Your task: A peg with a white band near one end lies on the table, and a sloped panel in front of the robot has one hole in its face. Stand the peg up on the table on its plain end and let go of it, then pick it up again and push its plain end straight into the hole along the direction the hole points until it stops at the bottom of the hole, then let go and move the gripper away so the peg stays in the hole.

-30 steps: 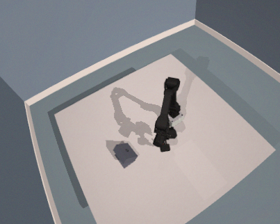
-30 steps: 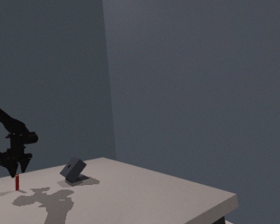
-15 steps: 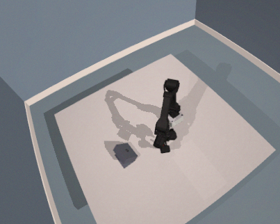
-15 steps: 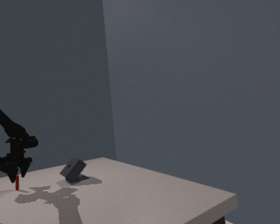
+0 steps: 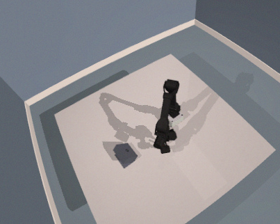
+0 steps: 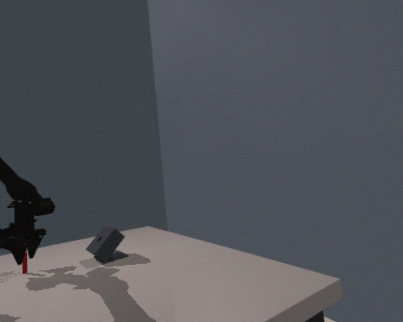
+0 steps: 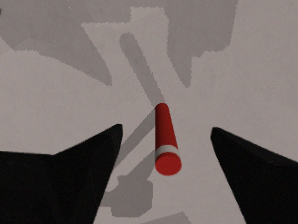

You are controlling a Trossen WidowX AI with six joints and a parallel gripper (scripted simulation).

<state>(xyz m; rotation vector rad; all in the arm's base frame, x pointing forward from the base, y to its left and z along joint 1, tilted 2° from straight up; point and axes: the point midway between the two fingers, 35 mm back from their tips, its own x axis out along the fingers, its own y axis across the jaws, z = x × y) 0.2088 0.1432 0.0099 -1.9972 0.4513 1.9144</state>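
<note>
My gripper tip is now 2 cm below the red peg. From my gripper tip the other things lie so: grey sloped panel: 25 cm ahead, 10 cm to the right, 2 cm above.
</note>
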